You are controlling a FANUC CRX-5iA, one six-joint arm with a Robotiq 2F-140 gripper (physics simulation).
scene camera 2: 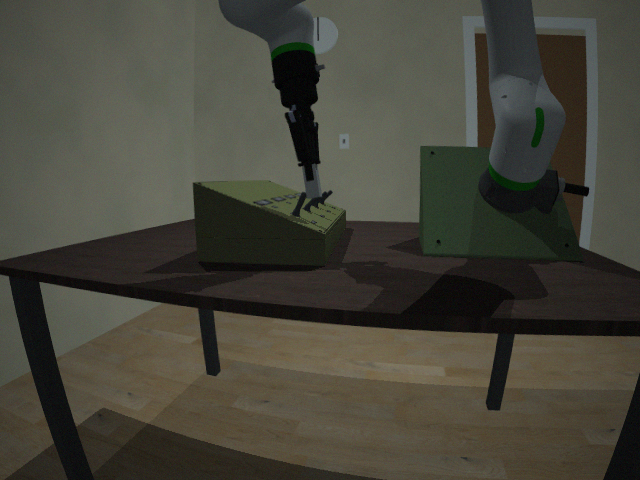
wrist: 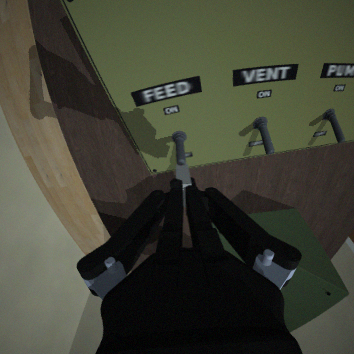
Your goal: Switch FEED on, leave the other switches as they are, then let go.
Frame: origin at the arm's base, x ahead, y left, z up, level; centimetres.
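Seen in the pictures: gripper, between the fingertips: point(scene camera 2: 314, 197) point(wrist: 181, 172); arm's base, origin of its link: point(scene camera 2: 508, 189).
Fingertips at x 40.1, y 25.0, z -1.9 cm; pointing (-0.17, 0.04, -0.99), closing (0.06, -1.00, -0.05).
Pixels of each thing's middle, then the offset from my fingertips to it. Level surfaces: height alone.
- FEED switch lever, middle of its body: point(wrist: 179, 149) point(scene camera 2: 300, 202) dx +3.0, dy +0.4, dz -1.0 cm
- sloping green panel, middle of its body: point(wrist: 287, 69) point(scene camera 2: 285, 218) dx +14.9, dy -15.2, dz -6.2 cm
- VENT lever, middle of its body: point(wrist: 265, 137) dx +5.3, dy -11.4, dz -1.4 cm
- dark table, height of its surface: dz -12.2 cm
The FEED switch lever point(scene camera 2: 298, 205) point(wrist: 180, 148) is on the sloping green panel point(scene camera 2: 232, 191) point(wrist: 200, 40), below its ON mark. In the scene view it stands steeper than the other levers, roughly square to the panel. The VENT lever point(wrist: 266, 136) and the partly shown PUM... lever point(wrist: 336, 126) lean away from their ON marks. My gripper point(scene camera 2: 313, 195) point(wrist: 181, 172) is shut, with nothing between the fingers. Its grey fingertips are at the lever's upper end, on the side away from ON, and appear to touch it. The small mark below FEED is partly hidden by the lever.
The console stands on the dark table point(scene camera 2: 248, 294). A large green block point(scene camera 2: 449, 201) point(wrist: 285, 235) stands to the right, behind the arm's lower part. Small square panels point(scene camera 2: 262, 202) lie higher on the console's slope. The VENT lever is beside FEED.
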